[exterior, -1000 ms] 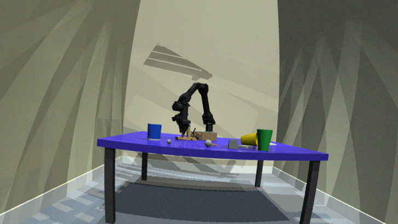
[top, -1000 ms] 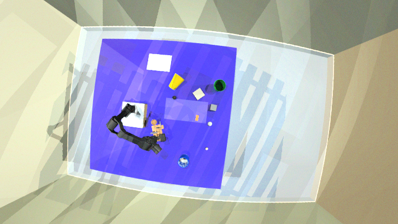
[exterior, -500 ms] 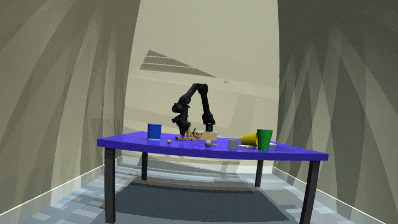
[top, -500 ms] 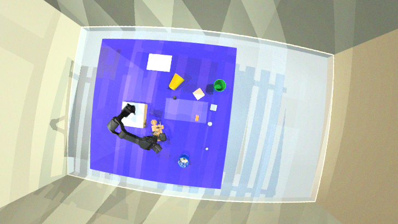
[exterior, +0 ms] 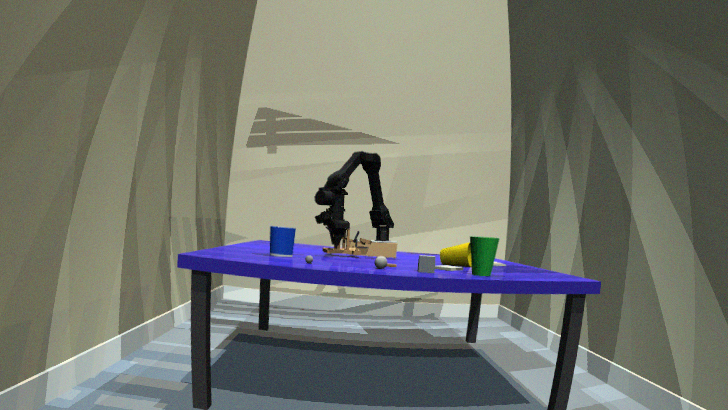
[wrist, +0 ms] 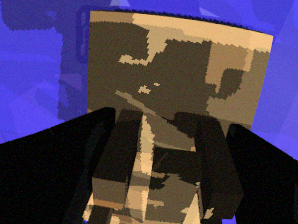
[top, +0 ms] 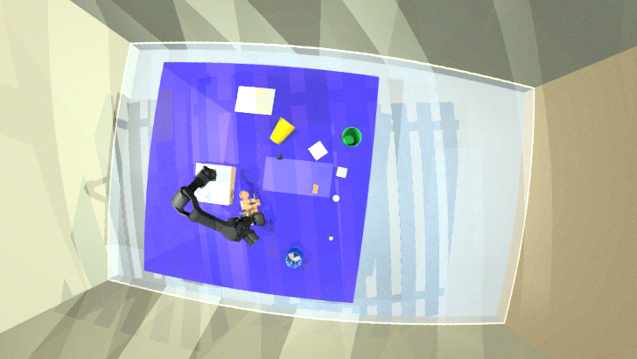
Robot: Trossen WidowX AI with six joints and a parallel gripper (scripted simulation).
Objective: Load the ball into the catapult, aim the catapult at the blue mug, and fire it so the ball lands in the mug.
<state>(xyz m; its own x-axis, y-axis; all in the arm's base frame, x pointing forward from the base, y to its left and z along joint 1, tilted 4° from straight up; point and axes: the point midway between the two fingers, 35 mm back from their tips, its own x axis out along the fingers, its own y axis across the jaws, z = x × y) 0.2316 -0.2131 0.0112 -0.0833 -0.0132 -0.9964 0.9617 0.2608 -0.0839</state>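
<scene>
My gripper tip is now 50 mm below the catapult frame, 40 mm to the right of it and 10 mm past it. The rest, counted from my gripper tip: blue mug 250 mm ahead, 190 mm to the right, 10 mm below; wooden catapult 60 mm to the left, 20 mm above, 10 mm behind; black ball 340 mm to the left, 130 mm ahead, 30 mm below.
</scene>
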